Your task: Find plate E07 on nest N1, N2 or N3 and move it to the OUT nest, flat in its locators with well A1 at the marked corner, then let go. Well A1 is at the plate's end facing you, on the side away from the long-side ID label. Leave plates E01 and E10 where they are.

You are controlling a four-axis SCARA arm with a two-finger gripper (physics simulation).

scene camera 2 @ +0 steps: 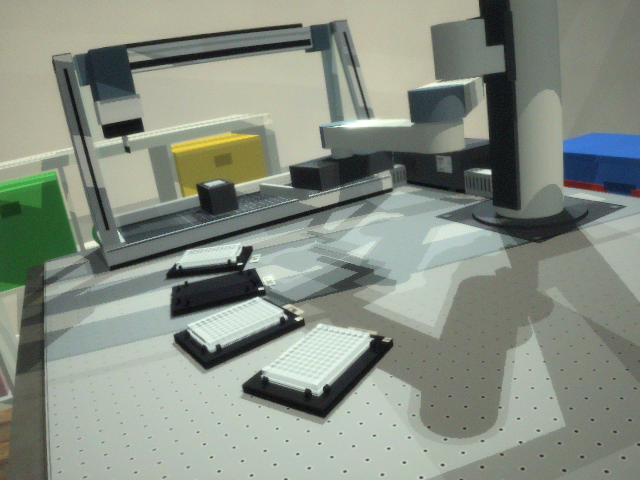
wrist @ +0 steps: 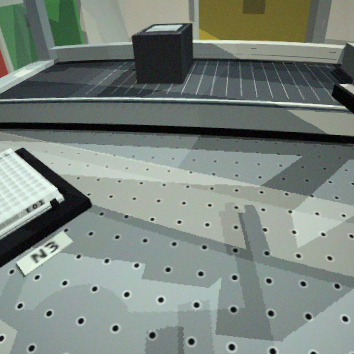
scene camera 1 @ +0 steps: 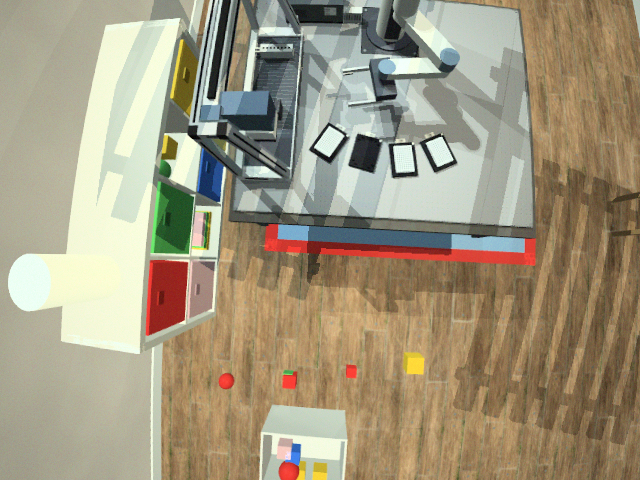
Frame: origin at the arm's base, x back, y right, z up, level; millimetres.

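Seen in the pictures: gripper, between the fingertips: (wrist: 154, 73) (scene camera 1: 345, 87); arm's base, origin of its link: (scene camera 2: 528, 217) (scene camera 1: 389, 32).
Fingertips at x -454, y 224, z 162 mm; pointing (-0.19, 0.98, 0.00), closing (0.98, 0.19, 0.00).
Offsets run from my fingertips to a thing's top centre. "spot": to the spot under its first point.
My gripper (scene camera 1: 346, 87) is open and empty, above the table between the arm's base and the row of nests. A white plate @[dx -197, dy +61, dz -123 mm] (scene camera 1: 329, 141) (scene camera 2: 210, 255) (wrist: 22, 192) sits on nest N3 @[spot: dx -107, dy +63, dz -137 mm] (wrist: 75, 202); its ID label faces the wrist camera and starts with E0, the last digit unclear. The black nest @[dx -239, dy -111, dz -128 mm] (scene camera 1: 365, 152) (scene camera 2: 217, 293) beside it holds no plate; its tag is too small to read. Two more white plates sit on the other nests: one plate @[dx -263, dy -292, dz -123 mm] (scene camera 1: 403, 158) (scene camera 2: 237, 322) and the outermost plate @[dx -214, dy -464, dz -123 mm] (scene camera 1: 438, 150) (scene camera 2: 317, 356). Their IDs are unreadable.
A gantry frame (scene camera 1: 219, 46) (scene camera 2: 217, 46) stands over a dark deck at the left, with a black block @[spot: dx -91, dy +291, dz -55 mm] (scene camera 2: 217, 196) (wrist: 162, 55) on it. The arm's column (scene camera 2: 535, 113) stands at the back. A dark box @[spot: dx +489, dy +156, dz -82 mm] (scene camera 1: 317, 12) stands near the column.
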